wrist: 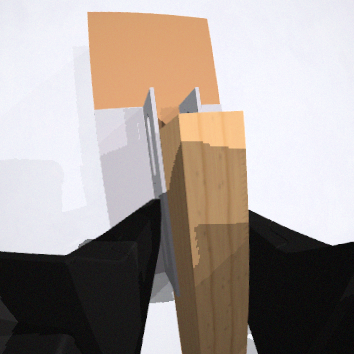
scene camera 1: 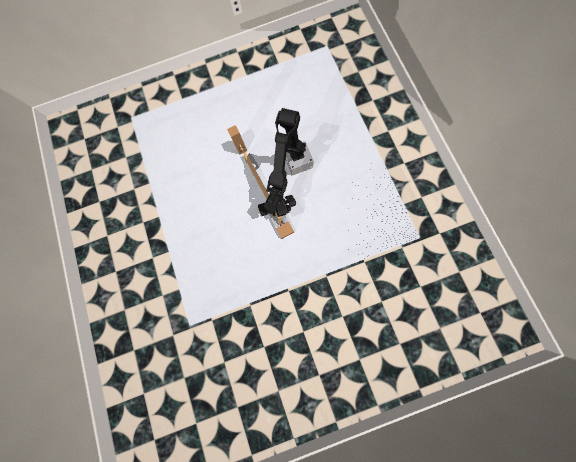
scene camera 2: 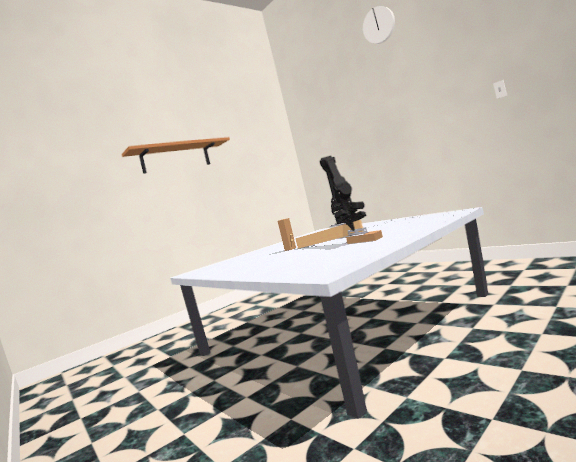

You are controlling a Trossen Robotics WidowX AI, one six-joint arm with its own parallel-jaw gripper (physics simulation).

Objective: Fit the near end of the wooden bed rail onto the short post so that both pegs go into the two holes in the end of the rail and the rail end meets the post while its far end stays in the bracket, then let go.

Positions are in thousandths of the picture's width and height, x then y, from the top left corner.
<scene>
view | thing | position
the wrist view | gripper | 530, 583
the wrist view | wooden bed rail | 578, 451
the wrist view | post with bracket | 363, 394
</scene>
